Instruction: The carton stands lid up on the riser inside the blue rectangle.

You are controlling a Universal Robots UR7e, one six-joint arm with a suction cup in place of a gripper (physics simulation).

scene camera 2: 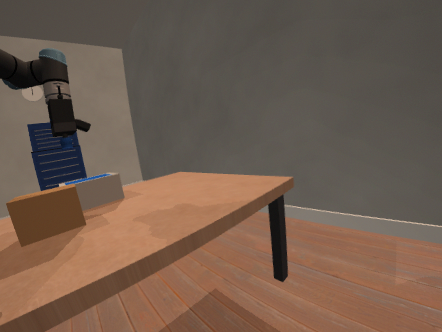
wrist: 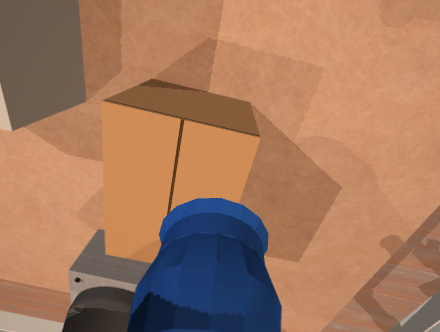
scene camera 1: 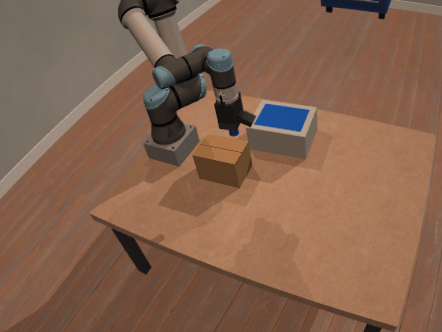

Observation:
My suction cup (wrist: 211,263) holds nothing. The cup is 22 cm from the middle of a brown carton (scene camera 2: 40,215), above it. On the table rests a grey riser (scene camera 2: 98,190).
The brown carton is seen too in the wrist view (wrist: 163,144) and in scene camera 1 (scene camera 1: 218,159). The grey riser is seen too in the wrist view (wrist: 49,71).

